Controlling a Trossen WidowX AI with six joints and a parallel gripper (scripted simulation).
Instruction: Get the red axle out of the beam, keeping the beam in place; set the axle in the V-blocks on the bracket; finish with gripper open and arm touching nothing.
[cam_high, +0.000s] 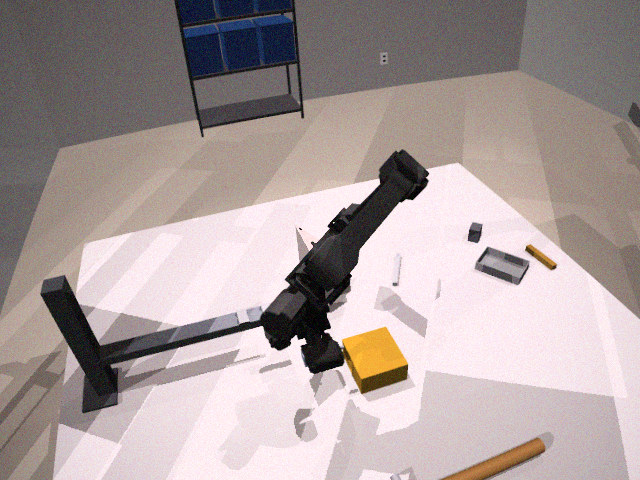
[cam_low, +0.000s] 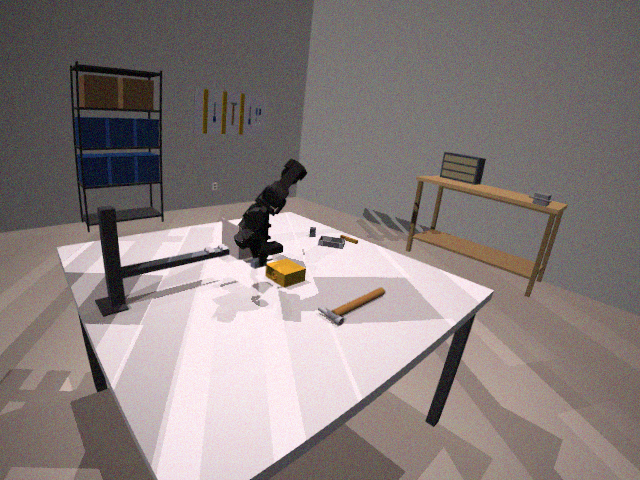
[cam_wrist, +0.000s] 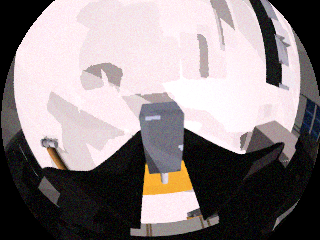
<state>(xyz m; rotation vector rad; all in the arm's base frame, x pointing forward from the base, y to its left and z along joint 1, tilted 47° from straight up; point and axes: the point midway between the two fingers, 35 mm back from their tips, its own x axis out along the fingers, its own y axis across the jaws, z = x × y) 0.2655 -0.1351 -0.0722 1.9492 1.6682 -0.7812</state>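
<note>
The yellow beam lies 120 mm to the left of my gripper tip, 60 mm below it and 10 mm ahead of it. Also, from my gripper tip: grey tray: 570 mm to the left, 100 mm behind, 80 mm below; dark cube: 600 mm to the left, 240 mm behind, 60 mm below; grey block: 20 mm to the left, 10 mm above.
</note>
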